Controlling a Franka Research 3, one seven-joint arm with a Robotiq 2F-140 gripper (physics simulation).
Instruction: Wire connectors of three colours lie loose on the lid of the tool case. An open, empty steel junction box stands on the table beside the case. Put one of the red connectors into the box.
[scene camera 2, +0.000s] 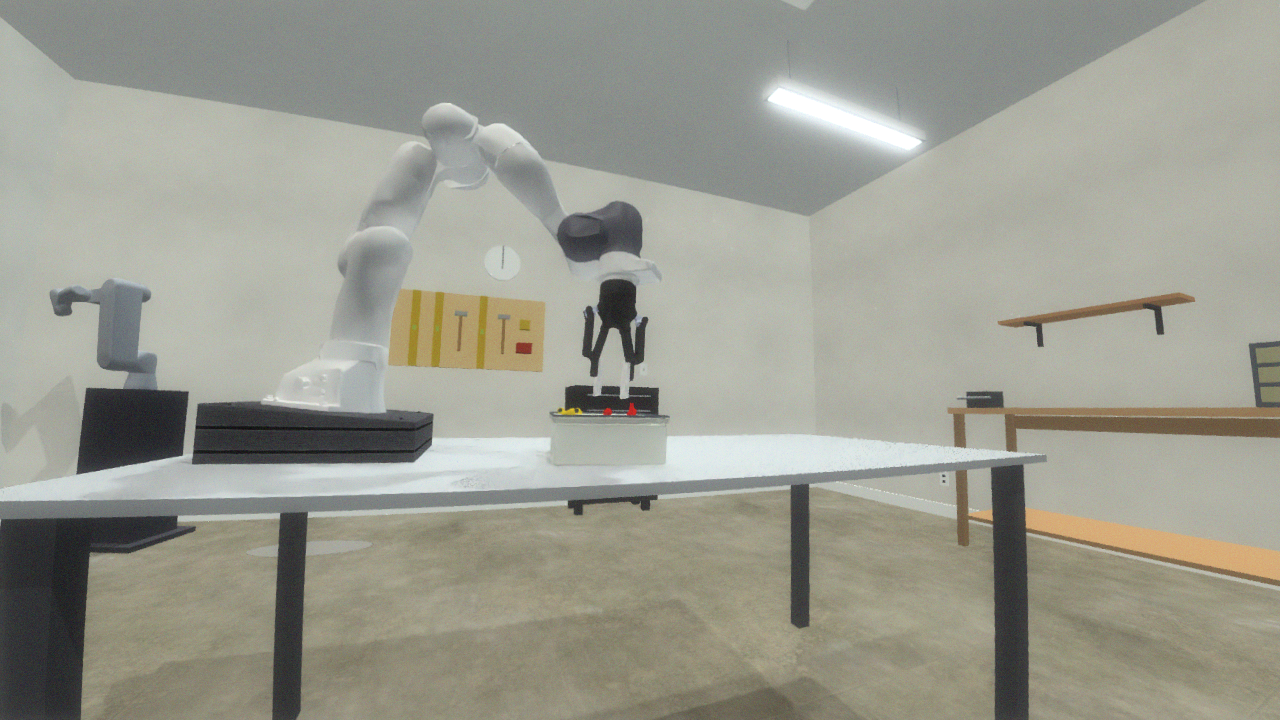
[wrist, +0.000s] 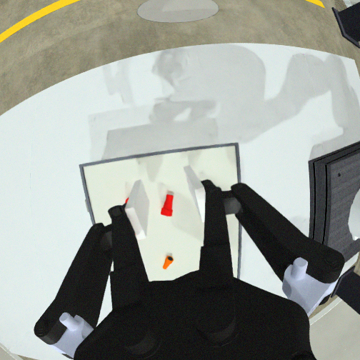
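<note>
The light tool case (scene camera 2: 608, 443) stands on the table, and its pale lid (wrist: 220, 160) shows in the wrist view. A red connector (wrist: 167, 205) lies on the lid, between the finger pads as seen in the wrist view. A second red connector (wrist: 126, 201) is mostly hidden by the left finger. An orange connector (wrist: 168, 262) lies nearer the gripper body in that view. Yellow connectors (scene camera 2: 569, 411) lie at the left of the lid in the scene view. My gripper (scene camera 2: 611, 392) (wrist: 165, 184) is open and empty, pointing down slightly above the lid. The steel junction box does not show in either view.
The arm's black base block (scene camera 2: 313, 434) (wrist: 320, 200) stands on the white table (scene camera 2: 760, 456). A dark object (scene camera 2: 577, 395) shows behind the case in the scene view. A wooden bench (scene camera 2: 1118, 411) and a second robot (scene camera 2: 123, 322) are farther away.
</note>
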